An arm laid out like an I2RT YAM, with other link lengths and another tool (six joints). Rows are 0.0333 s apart.
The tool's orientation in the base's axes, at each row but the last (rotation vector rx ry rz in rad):
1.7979 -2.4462 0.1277
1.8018 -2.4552 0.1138
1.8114 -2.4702 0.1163
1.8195 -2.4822 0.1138
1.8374 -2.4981 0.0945
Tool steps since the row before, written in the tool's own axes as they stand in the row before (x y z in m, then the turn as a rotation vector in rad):
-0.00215 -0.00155 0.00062 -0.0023 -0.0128 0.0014
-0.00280 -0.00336 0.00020 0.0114 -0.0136 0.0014
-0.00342 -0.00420 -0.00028 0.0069 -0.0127 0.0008
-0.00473 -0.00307 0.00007 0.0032 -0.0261 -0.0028
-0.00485 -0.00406 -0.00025 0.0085 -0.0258 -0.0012
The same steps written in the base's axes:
0.00210 0.00149 -0.00089 0.0129 -0.0018 -0.0016
0.00403 0.00162 -0.00052 0.0095 -0.0150 0.0000
0.00504 0.00201 -0.00002 0.0100 -0.0104 0.0001
0.00435 0.00356 -0.00044 0.0239 -0.0106 0.0037
0.00532 0.00343 0.00003 0.0221 -0.0157 0.0024

